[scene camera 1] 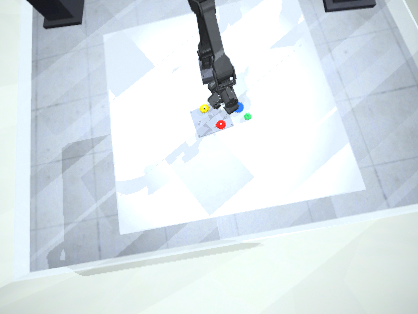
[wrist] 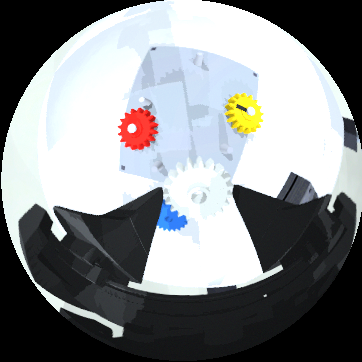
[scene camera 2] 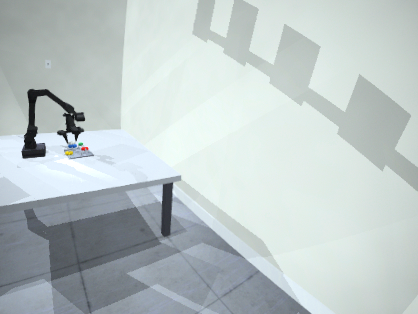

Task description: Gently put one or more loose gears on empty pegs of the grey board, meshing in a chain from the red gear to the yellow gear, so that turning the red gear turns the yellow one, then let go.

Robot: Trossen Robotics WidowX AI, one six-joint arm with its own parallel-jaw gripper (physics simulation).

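Places are measured from the arm's base along level axes (x back, y up, z left), in centimetres.
Pixels of known places: gripper, fingertip midpoint: [scene camera 1: 222, 105] [wrist: 198, 190] [scene camera 2: 71, 142]; arm's base, origin of the base link: [scene camera 1: 207, 63] [scene camera 2: 30, 147].
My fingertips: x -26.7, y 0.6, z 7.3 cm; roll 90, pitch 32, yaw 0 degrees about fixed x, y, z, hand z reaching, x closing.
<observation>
Ahead of a thing's pixels: the offset from my fingertips to its top centre. "spot": to the spot under its first point. Level surfaces: height alone.
My gripper [scene camera 1: 223, 106] [scene camera 2: 71, 142] [wrist: 198, 190] is shut on a white gear {dx +0.2, dy +0.7, dz +0.3 cm} [wrist: 184, 184], held level above the near edge of the grey board {dx -4.3, dy -3.2, dz -7.0 cm} [scene camera 1: 200, 131] [scene camera 2: 82, 155] [wrist: 220, 75]. The red gear {spot: dx -9.7, dy -3.3, dz -1.2 cm} [scene camera 1: 221, 124] [scene camera 2: 85, 148] [wrist: 140, 137] sits on the board at left in the wrist view, the yellow gear {dx +1.3, dy -3.7, dz -10.5 cm} [scene camera 1: 204, 108] [scene camera 2: 69, 153] [wrist: 239, 120] at right. Bare pegs {dx -7.4, dy -3.3, dz -13.9 cm} [wrist: 199, 59] {dx +1.7, dy -3.3, dz -4.9 cm} [wrist: 226, 149] {dx -4.7, dy -3.3, dz +1.6 cm} [wrist: 159, 165] show. A blue gear {dx +0.6, dy -4.5, dz +8.8 cm} [scene camera 1: 240, 107] [scene camera 2: 73, 146] [wrist: 176, 221] lies beside the board, partly hidden by the left finger in the wrist view. A small green gear {dx -5.5, dy -4.5, dz +13.8 cm} [scene camera 1: 247, 116] [scene camera 2: 80, 144] lies beyond it.
The arm's dark base [scene camera 2: 34, 150] [wrist: 296, 186] stands on the white table {dy -6.2 cm} [scene camera 1: 300, 165] [scene camera 2: 130, 165], off to the right of the board in the wrist view. Another short peg {dx -9.9, dy -3.3, dz -5.0 cm} [wrist: 145, 101] stands close to the red gear.
</observation>
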